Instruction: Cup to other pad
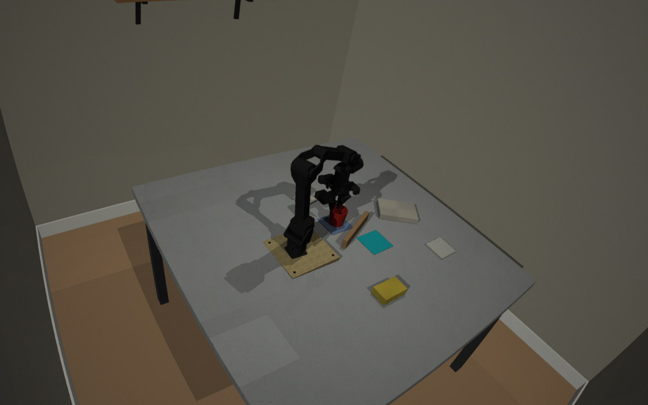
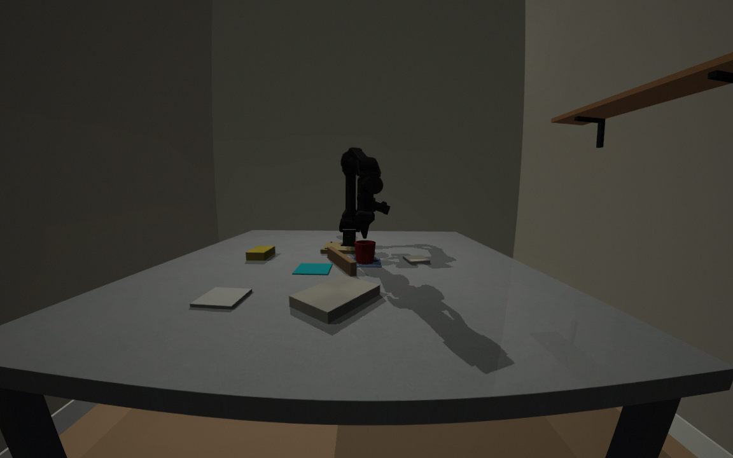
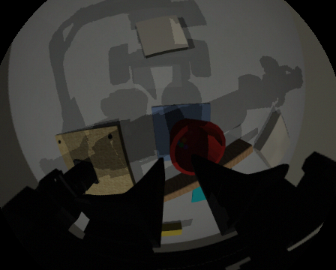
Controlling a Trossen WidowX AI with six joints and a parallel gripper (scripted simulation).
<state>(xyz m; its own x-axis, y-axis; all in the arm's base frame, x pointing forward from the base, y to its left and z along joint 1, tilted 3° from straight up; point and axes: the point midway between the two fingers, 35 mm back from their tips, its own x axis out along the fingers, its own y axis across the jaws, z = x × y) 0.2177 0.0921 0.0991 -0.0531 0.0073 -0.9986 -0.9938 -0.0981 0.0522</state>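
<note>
The red cup is 3 cm ahead of my gripper tip and 5 cm below it. The rest, counted from my gripper tip: teal pad (12 cm ahead, 15 cm to the right, 9 cm below); wooden bar (7 cm ahead, 8 cm to the right, 7 cm below); blue pad (3 cm ahead, 9 cm below).
</note>
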